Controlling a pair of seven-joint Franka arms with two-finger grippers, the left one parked.
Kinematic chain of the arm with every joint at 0, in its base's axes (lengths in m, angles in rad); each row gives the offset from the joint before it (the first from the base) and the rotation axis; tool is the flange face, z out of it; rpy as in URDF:
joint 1: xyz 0 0 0.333 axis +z
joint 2: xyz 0 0 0 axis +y
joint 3: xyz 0 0 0.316 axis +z
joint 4: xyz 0.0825 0 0 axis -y
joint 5: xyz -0.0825 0 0.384 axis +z
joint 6: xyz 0 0 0 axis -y
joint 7: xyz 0.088 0 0 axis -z
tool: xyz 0 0 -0.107 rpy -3.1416 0 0
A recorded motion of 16 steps. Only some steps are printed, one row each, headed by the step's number.
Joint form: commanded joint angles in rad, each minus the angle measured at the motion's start. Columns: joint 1, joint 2, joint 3, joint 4, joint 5, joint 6, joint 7.
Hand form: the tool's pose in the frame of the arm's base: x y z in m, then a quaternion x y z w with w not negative. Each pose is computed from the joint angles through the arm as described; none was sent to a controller.
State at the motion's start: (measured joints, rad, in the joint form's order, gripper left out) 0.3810 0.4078 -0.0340 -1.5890 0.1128 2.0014 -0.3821
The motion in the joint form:
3: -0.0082 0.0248 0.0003 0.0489 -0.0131 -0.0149 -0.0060
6: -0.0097 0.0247 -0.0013 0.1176 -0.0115 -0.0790 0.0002
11: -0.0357 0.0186 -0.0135 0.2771 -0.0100 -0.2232 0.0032
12: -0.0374 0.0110 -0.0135 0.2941 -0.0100 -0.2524 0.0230
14: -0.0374 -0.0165 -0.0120 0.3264 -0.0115 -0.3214 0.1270
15: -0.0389 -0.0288 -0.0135 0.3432 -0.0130 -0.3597 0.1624
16: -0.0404 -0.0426 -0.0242 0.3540 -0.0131 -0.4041 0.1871
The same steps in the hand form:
3: 0.6406 0.2359 0.4056 -0.94022 -0.33829 -0.00803 0.03849
6: 0.6453 0.2368 0.4328 -0.94073 -0.33663 -0.01034 0.04009
11: 0.6555 0.2170 0.5010 -0.94471 -0.32475 -0.02178 0.03986
12: 0.6529 0.2154 0.5118 -0.94777 -0.31578 -0.01912 0.04053
14: 0.6426 0.2136 0.5399 -0.96195 -0.26970 -0.01230 0.04193
15: 0.6375 0.2103 0.5528 -0.96661 -0.25280 -0.00705 0.04131
16: 0.6325 0.2020 0.5632 -0.97077 -0.23676 0.00295 0.03934

